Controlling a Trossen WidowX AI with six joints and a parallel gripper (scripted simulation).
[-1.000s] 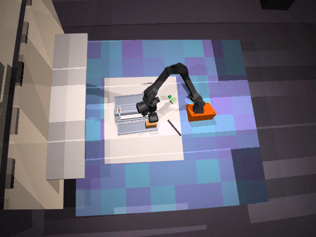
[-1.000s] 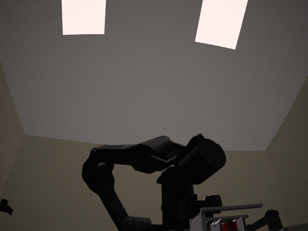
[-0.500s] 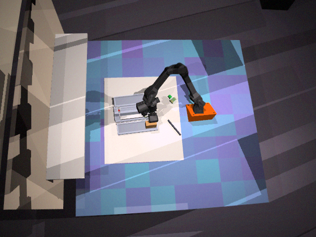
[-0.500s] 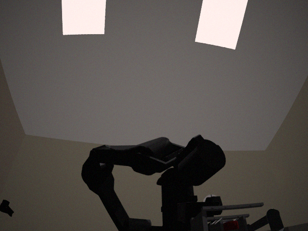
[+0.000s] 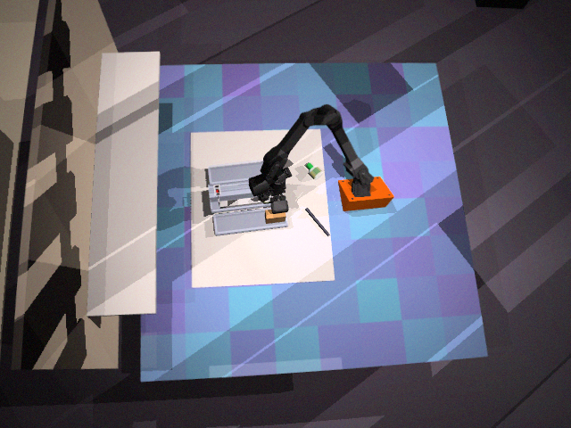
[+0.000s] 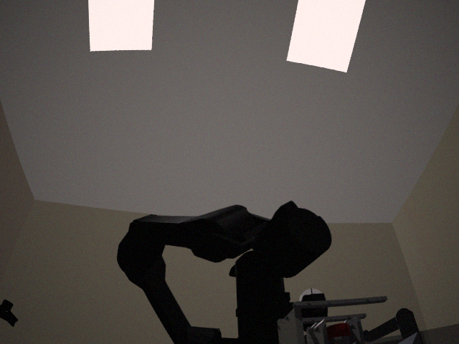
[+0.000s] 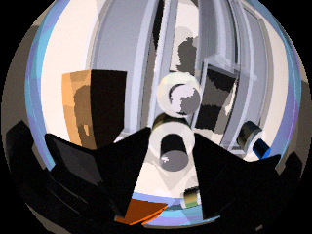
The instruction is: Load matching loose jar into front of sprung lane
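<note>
The brown box lies 8 cm to the left of my gripper tip, 1 cm below it and 1 cm ahead of it. Round my gripper tip: black rod 16 cm behind, 10 cm to the left, 4 cm below.
</note>
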